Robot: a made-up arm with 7 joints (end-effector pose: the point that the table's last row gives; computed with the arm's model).
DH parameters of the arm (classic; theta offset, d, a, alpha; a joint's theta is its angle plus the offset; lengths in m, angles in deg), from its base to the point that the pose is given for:
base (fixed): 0 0 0 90
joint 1: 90 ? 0 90
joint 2: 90 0 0 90
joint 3: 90 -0.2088 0 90
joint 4: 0 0 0 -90
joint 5: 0 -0.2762 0 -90
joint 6: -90 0 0 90
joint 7: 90 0 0 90
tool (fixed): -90 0 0 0
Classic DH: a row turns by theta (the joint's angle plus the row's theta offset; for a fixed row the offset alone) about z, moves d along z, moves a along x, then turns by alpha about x.
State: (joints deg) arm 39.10 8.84 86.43 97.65 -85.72 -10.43 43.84
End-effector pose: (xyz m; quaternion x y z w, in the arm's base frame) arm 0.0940 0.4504 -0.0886 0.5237 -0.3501 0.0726 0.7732
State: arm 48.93 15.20 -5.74 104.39 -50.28 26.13 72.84
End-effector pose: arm 0.2821 0.1649 0.1072 0.2138 -0.5740 -0.5212 0.5943
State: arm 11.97 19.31 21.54 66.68 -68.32 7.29 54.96
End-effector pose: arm 0.2867 0.3471 -0.2147 0.1931 -0.1768 -0.4314 0.8633
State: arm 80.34 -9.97 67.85 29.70 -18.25 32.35 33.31
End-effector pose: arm 0.4660 0.2011 -0.0270 -0.4983 -0.5691 0.1580 0.6348
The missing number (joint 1, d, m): -0.154
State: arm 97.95 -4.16 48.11 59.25 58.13 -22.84 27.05
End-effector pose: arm 0.3365 0.3048 0.2070 0.4354 0.7869 -0.3530 0.2581
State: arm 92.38 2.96 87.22 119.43 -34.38 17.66 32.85
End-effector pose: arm 0.0600 0.3977 0.0142 0.2292 -0.7888 0.5487 0.1555
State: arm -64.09 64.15 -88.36 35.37 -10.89 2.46 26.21
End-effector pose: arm -0.2976 0.4749 -0.1497 -0.3255 0.6474 -0.5902 0.3558
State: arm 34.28 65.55 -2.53 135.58 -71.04 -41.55 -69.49
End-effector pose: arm 0.1666 0.1610 0.0984 -0.2674 0.6894 0.3026 0.6014
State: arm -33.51 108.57 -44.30 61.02 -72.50 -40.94 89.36
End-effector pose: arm 0.1161 0.5325 -0.1379 -0.2363 0.8616 -0.4487 0.0233
